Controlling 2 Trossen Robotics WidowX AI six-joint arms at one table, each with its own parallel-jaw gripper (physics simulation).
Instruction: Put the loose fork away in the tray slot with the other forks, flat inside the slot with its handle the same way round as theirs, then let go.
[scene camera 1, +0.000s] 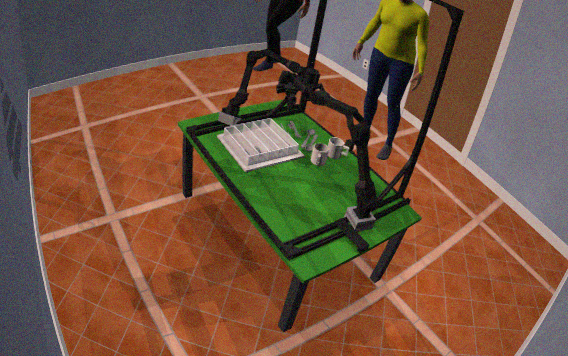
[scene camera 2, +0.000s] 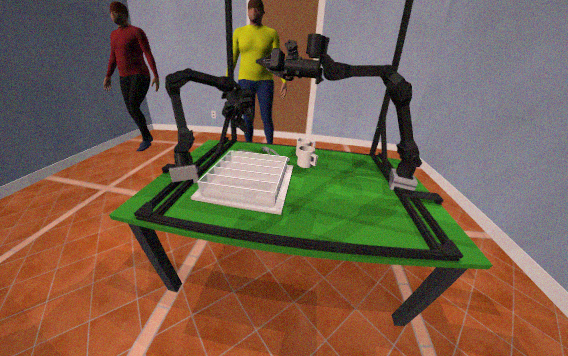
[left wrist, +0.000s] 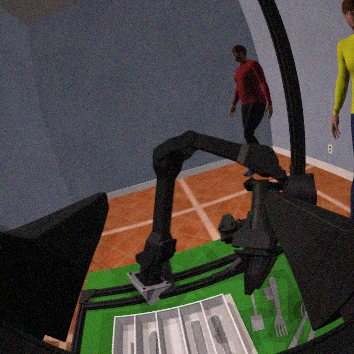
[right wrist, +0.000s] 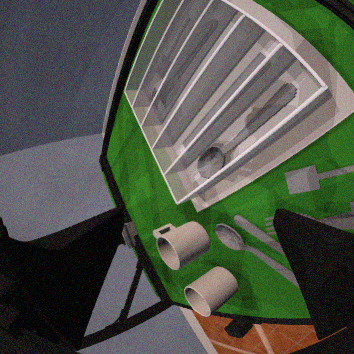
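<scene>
The loose fork (left wrist: 279, 320) lies on the green table beside the white tray (scene camera 1: 275, 164) (scene camera 2: 237, 201), its tines toward the bottom of the left wrist view. In the right wrist view its tines (right wrist: 270, 225) show, and a finger hides part of it. The tray has long parallel slots. Small dark tines (right wrist: 154, 96) show faintly in a slot at the far left of the right wrist view. My left gripper (scene camera 2: 260, 62) (left wrist: 188, 199) is open and empty, high above the table. My right gripper (scene camera 2: 245, 125) (right wrist: 201, 217) is open and empty, over the back of the table near the tray.
A spatula (left wrist: 257, 322) (right wrist: 302, 180) lies between tray and fork. A loose spoon (right wrist: 230, 235) lies near two mugs (right wrist: 183, 245) (right wrist: 211, 290). A spoon (right wrist: 211, 162) lies in the tray's slot nearest the loose cutlery. The two arms reach close to each other above the table's back.
</scene>
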